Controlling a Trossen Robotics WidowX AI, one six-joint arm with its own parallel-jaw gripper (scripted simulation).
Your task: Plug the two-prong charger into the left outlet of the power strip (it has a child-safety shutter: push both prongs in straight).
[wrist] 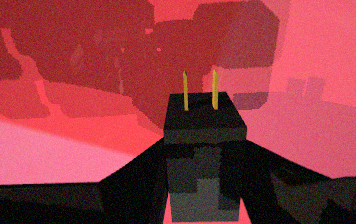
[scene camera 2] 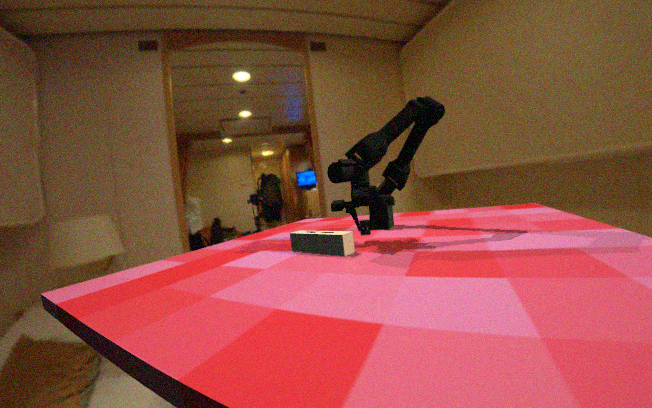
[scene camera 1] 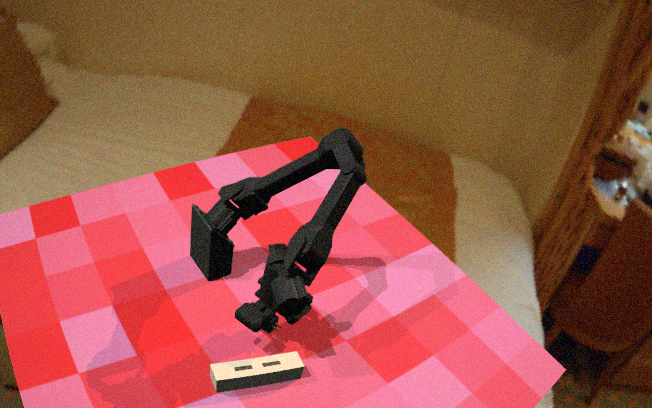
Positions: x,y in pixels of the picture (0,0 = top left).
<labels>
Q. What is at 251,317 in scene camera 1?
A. My gripper.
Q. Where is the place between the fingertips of my gripper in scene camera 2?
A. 365,230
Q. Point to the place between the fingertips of my gripper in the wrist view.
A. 199,142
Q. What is my gripper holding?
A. A dark grey charger.
</labels>
